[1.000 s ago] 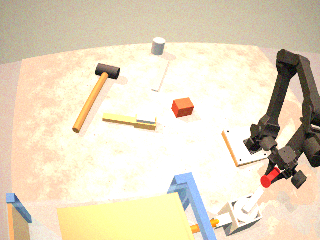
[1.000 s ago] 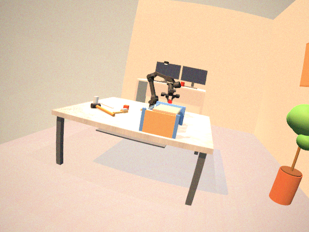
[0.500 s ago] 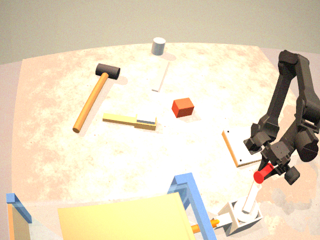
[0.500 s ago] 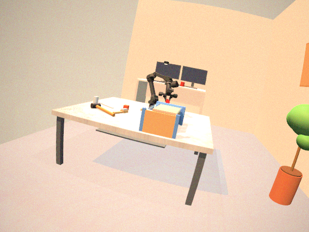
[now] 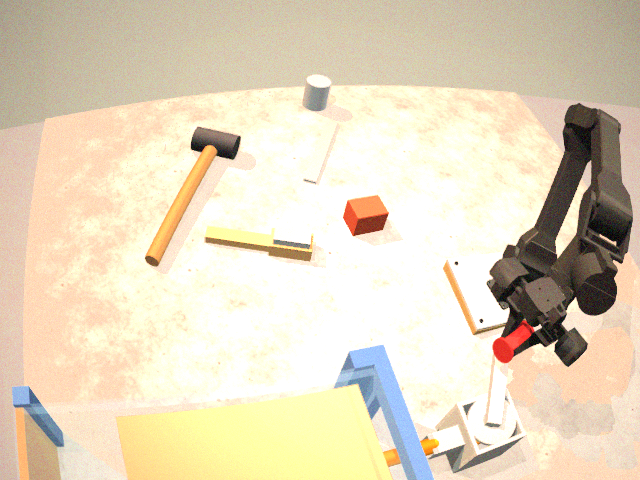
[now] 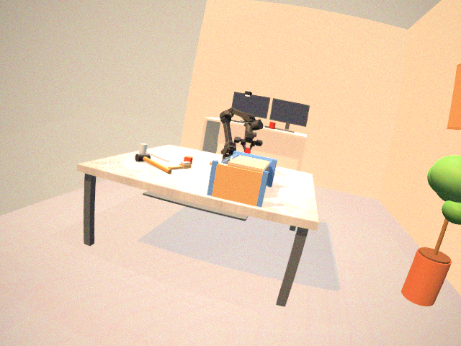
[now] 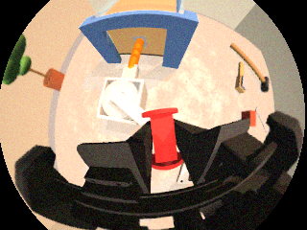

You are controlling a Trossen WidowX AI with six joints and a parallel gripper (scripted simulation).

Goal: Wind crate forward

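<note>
Right now the crank handle is 3 cm to the left of my gripper tip, 3 cm below it and 1 cm ahead of it. From my gripper tip the other things lie so: yellow hand tool: 39 cm to the right, 18 cm ahead, 12 cm below; then hand winch: 10 cm below, 7 cm to the left, 3 cm ahead; then red knob: 2 cm behind.
</note>
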